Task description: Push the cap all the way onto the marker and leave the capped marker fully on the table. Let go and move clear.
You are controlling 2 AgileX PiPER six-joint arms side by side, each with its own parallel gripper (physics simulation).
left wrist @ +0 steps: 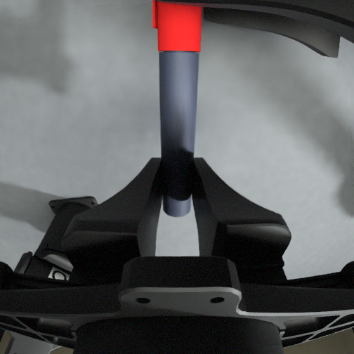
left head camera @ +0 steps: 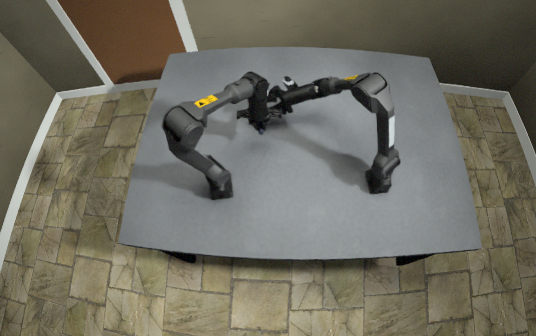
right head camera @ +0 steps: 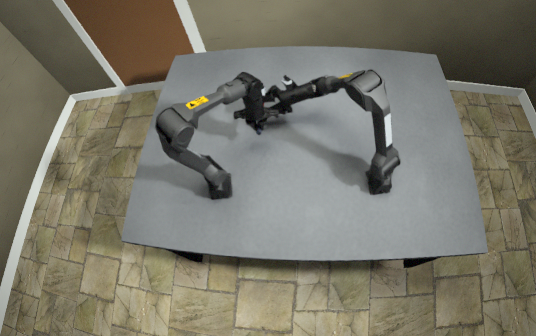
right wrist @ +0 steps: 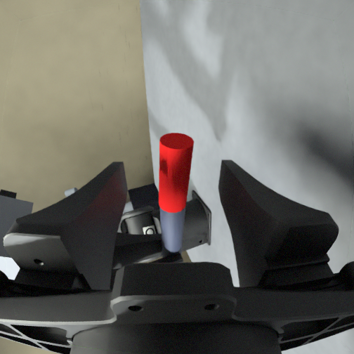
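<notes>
The blue-grey marker (left head camera: 261, 132) (left wrist: 178, 100) (right wrist: 173, 230) is held off the table (left head camera: 300, 220) (right head camera: 300, 220). The red cap (left wrist: 180, 27) (right wrist: 175, 180) sits on its end; no gap shows between the cap's rim and the thicker body. My left gripper (left wrist: 176, 171) is shut on the marker near its bare end, which sticks out a little past the fingers. My right gripper (right wrist: 172, 174) is open around the cap, with space on both sides. In both head camera views the left wrist hides the cap and much of both grippers.
The two arms come close together above the table's upper middle. Part of the right gripper hangs across the top right of the left wrist view. The left arm shows behind the marker in the right wrist view. The table's far edge lies beyond both grippers.
</notes>
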